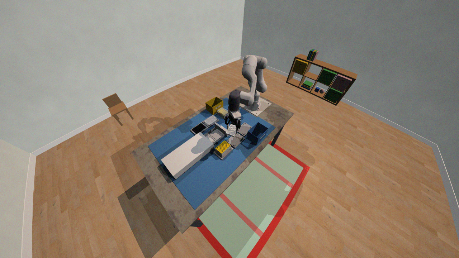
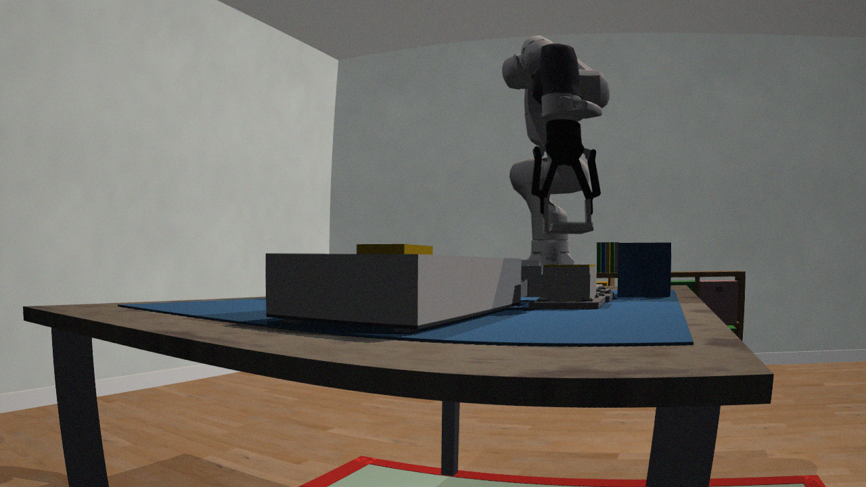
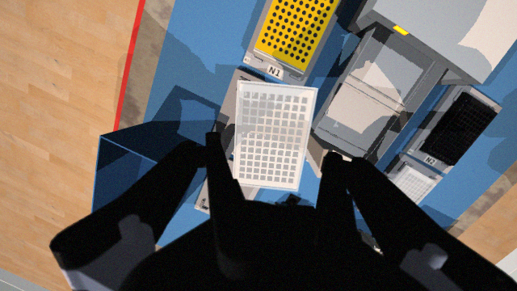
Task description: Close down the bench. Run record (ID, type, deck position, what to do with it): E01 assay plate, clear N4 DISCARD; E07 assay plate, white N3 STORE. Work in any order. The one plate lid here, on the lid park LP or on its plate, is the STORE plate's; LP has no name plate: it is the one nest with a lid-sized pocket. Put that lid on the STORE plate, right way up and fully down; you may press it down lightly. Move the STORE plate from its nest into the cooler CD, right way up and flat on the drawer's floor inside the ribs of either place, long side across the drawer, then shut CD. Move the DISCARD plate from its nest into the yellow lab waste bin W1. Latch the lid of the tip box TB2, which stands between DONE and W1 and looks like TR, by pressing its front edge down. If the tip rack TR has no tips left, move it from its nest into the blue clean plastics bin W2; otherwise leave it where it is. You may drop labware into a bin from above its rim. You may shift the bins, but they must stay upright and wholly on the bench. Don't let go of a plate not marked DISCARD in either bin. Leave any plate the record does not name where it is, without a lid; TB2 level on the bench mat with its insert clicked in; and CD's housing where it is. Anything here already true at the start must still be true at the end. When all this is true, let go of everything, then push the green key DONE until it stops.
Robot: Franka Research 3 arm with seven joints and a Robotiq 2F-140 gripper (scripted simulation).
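The cooler drawer lies 170 mm to the right of my hand, 140 mm below it and 80 mm ahead of it. Round my hand: nest N3: 160 mm below, 40 mm to the left, 10 mm behind; plate lid: 10 mm below; white plate: 20 mm below.
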